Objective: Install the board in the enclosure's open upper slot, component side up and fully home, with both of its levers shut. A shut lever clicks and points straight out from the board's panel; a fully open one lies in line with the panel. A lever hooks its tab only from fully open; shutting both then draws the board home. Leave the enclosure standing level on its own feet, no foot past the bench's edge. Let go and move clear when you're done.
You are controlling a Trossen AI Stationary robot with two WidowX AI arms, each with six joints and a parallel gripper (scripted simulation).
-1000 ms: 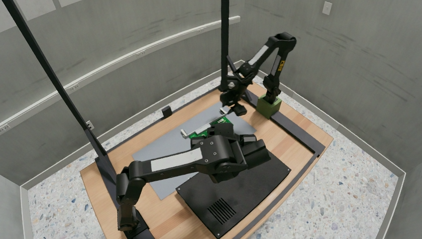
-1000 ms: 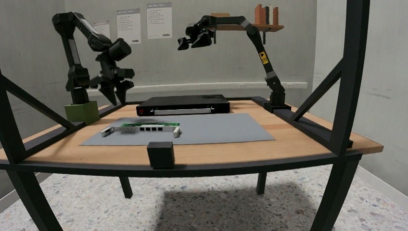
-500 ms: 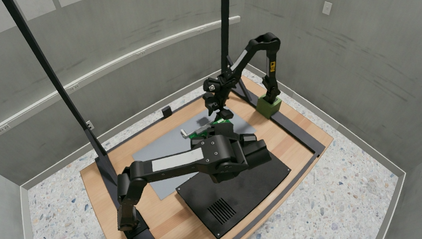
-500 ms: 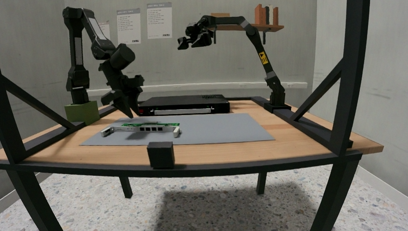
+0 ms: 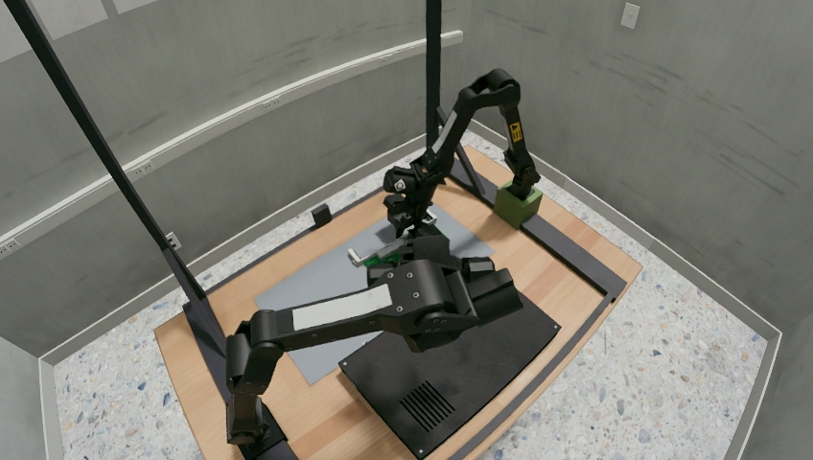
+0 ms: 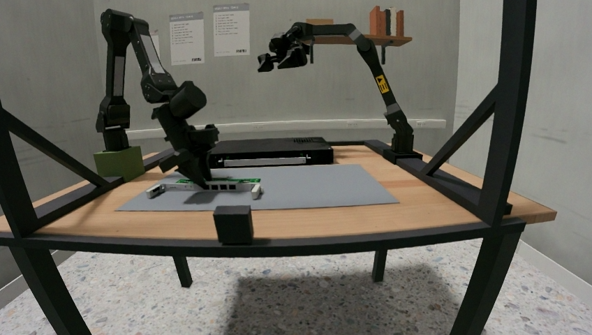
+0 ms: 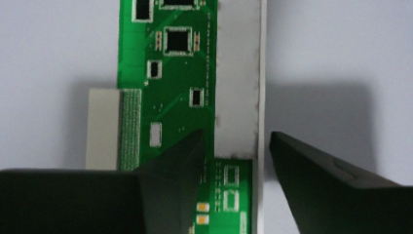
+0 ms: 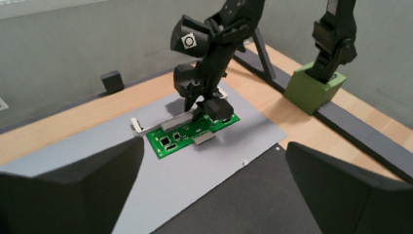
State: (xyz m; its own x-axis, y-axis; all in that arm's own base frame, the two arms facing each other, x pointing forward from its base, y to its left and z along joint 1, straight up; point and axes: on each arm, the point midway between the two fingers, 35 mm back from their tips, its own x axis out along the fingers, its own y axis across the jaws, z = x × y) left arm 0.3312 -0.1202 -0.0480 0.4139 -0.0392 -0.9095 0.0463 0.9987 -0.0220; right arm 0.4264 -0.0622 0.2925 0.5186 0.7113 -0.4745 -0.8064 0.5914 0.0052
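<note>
The grey mat lies 13 cm to the right of my left hand, 5 cm below it and 2 cm ahead of it. From my left hand the other things lie so: black enclosure 29 cm ahead, 16 cm to the right, 1 cm below; then green board 3 cm below, 1 cm to the right, 1 cm behind.
</note>
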